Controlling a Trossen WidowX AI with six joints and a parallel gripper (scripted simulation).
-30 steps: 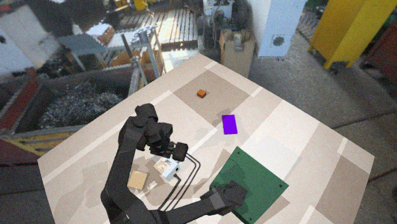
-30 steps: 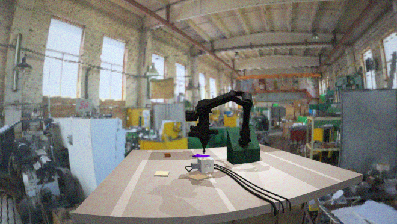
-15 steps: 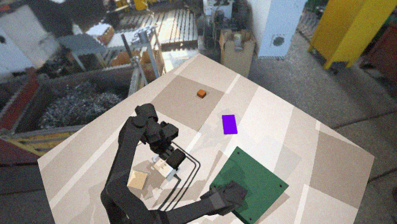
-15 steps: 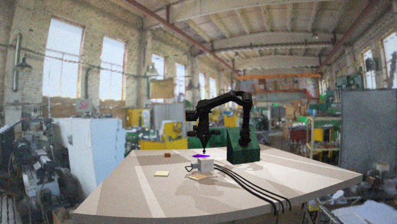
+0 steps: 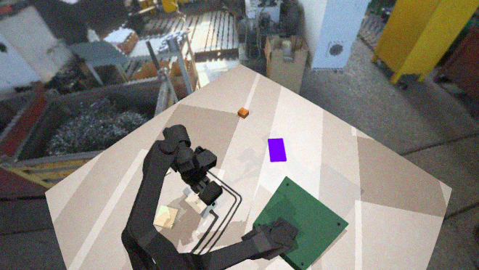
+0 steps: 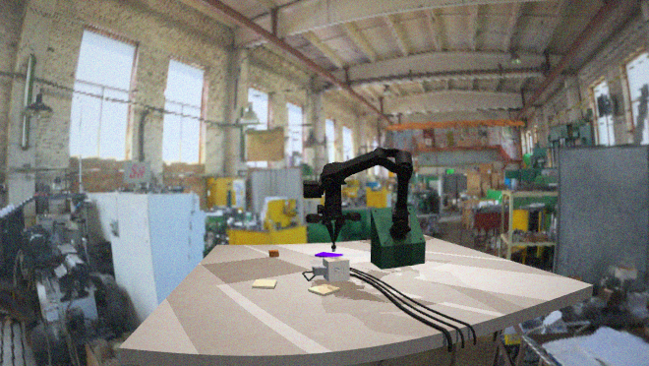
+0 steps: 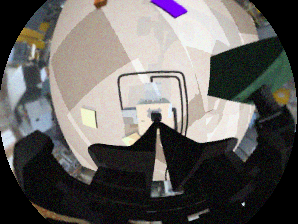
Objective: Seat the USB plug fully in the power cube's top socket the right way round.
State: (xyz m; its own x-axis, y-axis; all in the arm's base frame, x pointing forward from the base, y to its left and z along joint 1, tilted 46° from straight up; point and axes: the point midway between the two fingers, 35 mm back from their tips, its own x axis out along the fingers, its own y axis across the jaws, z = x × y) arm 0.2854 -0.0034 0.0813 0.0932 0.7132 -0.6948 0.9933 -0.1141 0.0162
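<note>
Now: gripper tip 20 mm above the dark USB plug. From my gripper tip the other things lie so: orange block 430 mm to the right, 180 mm ahead, 120 mm below; flat purple card 360 mm to the right, 130 mm below, 80 mm behind.
</note>
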